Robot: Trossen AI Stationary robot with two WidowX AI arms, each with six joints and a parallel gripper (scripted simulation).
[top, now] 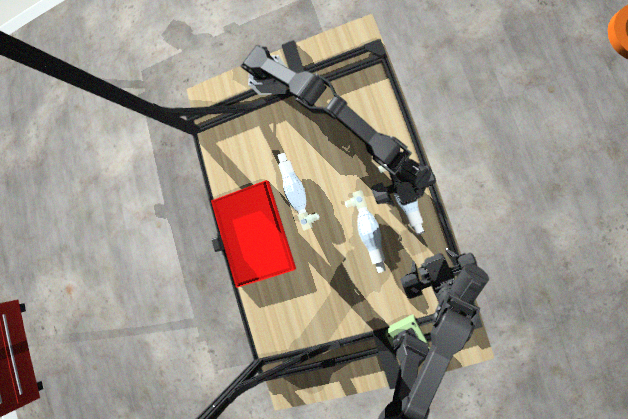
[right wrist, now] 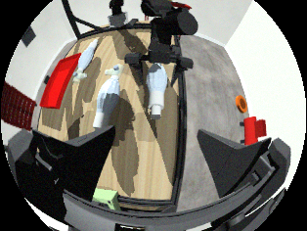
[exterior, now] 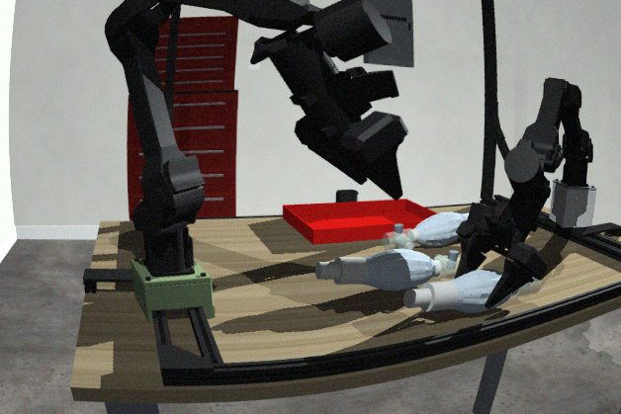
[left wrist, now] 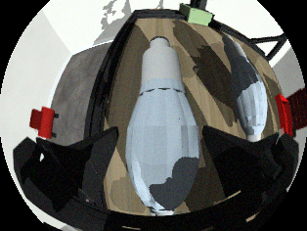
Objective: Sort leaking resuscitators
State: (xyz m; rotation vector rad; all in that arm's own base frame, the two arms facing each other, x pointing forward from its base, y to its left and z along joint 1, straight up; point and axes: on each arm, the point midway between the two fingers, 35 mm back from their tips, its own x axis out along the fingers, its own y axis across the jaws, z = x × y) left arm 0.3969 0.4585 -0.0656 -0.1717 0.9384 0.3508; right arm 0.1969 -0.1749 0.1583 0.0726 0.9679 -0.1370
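Right now my left hand is 510 mm past the red tray, 120 mm to the right of it and 50 mm above it.
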